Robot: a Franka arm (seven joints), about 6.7 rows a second.
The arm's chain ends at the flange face. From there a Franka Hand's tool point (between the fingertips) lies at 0.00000 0.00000 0.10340 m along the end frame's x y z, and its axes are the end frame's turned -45 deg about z.
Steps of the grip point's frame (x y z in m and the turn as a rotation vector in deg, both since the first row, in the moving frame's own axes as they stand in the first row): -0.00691, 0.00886, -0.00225, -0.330, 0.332, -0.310; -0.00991, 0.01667, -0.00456, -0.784, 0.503, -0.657; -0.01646, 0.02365, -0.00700, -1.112, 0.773, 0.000; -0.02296, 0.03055, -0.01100, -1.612, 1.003, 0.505; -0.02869, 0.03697, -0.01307, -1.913, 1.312, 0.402; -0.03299, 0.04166, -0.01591, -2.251, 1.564, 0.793; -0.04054, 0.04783, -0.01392, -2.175, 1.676, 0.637; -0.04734, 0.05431, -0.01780, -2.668, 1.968, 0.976; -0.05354, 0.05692, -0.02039, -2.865, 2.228, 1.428; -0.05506, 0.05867, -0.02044, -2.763, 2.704, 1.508; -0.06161, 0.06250, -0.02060, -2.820, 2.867, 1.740; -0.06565, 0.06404, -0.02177, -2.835, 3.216, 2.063
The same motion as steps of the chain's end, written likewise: 0.00053, 0.01116, -0.00225, 0.001, 0.468, -0.310; 0.00314, 0.01845, -0.00455, -0.199, 0.910, -0.657; 0.00268, 0.02793, -0.00697, -0.240, 1.333, 0.000; 0.00203, 0.03705, -0.01094, -0.431, 1.849, 0.505; 0.00174, 0.04565, -0.01299, -0.425, 2.280, 0.402; 0.00127, 0.05188, -0.01579, -0.486, 2.698, 0.793; 0.00025, 0.06182, -0.01380, -0.353, 2.723, 0.637; -0.00098, 0.07093, -0.01763, -0.495, 3.278, 0.976; -0.00409, 0.07721, -0.02018, -0.450, 3.601, 1.428; -0.00442, 0.08025, -0.02020, -0.042, 3.866, 1.508; -0.00662, 0.08771, -0.02035, 0.033, 4.021, 1.740; -0.00886, 0.09205, -0.02148, 0.269, 4.279, 2.063
